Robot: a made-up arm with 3 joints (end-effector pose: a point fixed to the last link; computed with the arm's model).
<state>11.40 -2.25 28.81</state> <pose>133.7 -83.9 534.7 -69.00 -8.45 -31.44</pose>
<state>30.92 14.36 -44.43</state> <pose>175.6 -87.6 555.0 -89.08 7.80 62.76</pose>
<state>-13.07 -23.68 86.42</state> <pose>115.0 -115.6 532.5 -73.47 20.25 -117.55</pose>
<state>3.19 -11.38 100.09</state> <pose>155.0 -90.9 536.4 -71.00 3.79 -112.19</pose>
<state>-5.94 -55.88 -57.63</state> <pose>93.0 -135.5 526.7 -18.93 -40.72 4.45</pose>
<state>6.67 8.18 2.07</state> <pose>115.9 -107.5 524.7 -78.88 -8.16 -5.94</pose>
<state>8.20 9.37 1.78</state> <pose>119.2 -106.2 525.7 -80.55 -8.41 -3.77</pose>
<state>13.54 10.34 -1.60</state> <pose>130.7 -100.8 530.8 -83.38 -8.38 5.10</pose>
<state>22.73 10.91 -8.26</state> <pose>149.8 -88.7 540.5 -87.29 -7.03 20.71</pose>
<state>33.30 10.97 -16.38</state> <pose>170.0 -70.3 551.8 -90.89 -3.81 38.59</pose>
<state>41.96 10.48 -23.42</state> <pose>184.6 -51.7 560.9 -92.71 -0.09 53.17</pose>
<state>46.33 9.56 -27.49</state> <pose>191.2 -41.1 565.5 -92.67 1.98 60.82</pose>
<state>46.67 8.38 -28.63</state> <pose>191.8 -40.1 566.1 -91.58 1.93 62.05</pose>
